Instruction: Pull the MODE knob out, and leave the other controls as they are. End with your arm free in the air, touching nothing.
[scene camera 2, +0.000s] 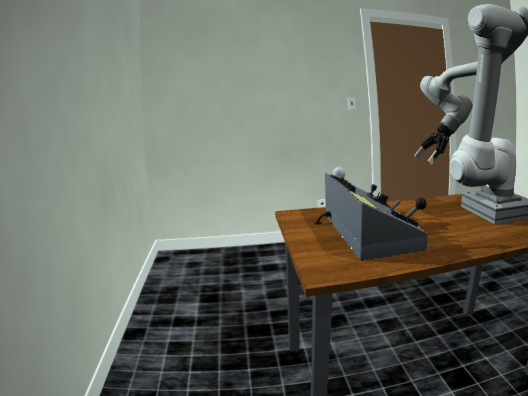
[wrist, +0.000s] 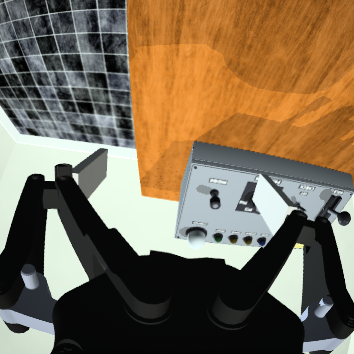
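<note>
The grey sloped control box (scene camera 2: 375, 230) (wrist: 227, 215) stands on the table. In the wrist view its face carries an upright black knob (wrist: 215, 199) on the left side, with a small label above it. The labels are too small to read, so I cannot tell for certain which control is MODE. A black knob (scene camera 2: 373, 189) also sticks up from the box in the scene view. My gripper (scene camera 2: 425, 157) (wrist: 182, 174) is open and empty, high in the air and apart from the box. Its right finger hides part of the panel's middle in the wrist view.
A white dome (scene camera 2: 338, 172) (wrist: 196, 238) and a row of small coloured buttons (wrist: 233, 239) line one edge of the panel. A ball-topped lever (scene camera 2: 420, 203) (wrist: 343, 218) sticks out at the other side. The wooden table (scene camera 2: 310, 272) (wrist: 170, 100) carries the box and the arm's base (scene camera 2: 495, 207).
</note>
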